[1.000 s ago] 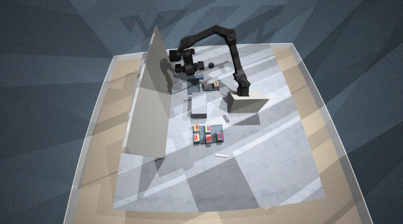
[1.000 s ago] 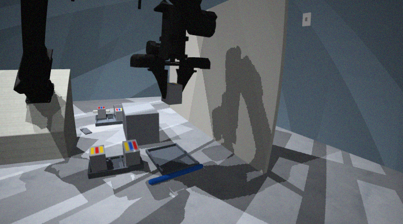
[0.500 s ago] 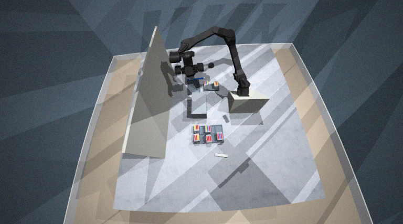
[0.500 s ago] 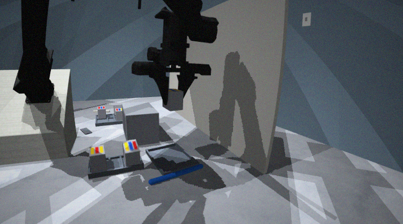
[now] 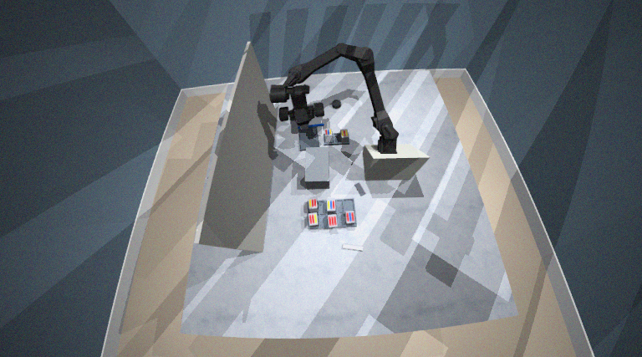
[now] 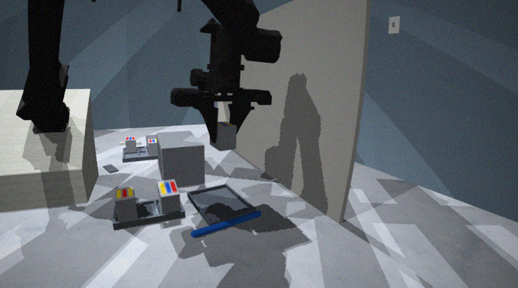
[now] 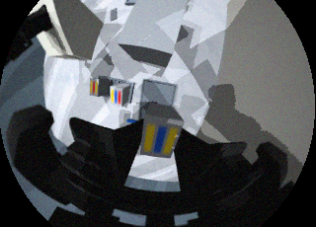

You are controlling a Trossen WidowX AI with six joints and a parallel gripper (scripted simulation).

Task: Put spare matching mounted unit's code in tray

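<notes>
Right now my gripper tip is 1 cm past the dark tray and 13 cm above it. Round my gripper tip: rack: 15 cm behind, 13 cm below; grey spare: 2 cm above; grey mounted unit: 6 cm behind, 19 cm to the left, 8 cm below.
</notes>
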